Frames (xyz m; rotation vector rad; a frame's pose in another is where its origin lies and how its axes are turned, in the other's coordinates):
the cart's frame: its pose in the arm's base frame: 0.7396 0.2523 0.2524 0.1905 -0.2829 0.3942
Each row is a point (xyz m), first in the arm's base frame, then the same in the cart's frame.
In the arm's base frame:
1: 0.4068 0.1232 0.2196
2: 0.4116 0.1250 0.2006
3: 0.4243 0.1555 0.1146
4: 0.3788 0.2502 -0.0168
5: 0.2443 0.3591 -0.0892
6: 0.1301 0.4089 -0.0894
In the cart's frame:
1: -0.3498 0.0129 0.0773
2: -0.3507 0.0102 0.0579
3: -0.3552 0.0217 -0.0334
4: -0.4027 0.1092 -0.1691
5: -0.5058 0.2528 -0.2318
6: -0.5894 0.3439 -0.2170

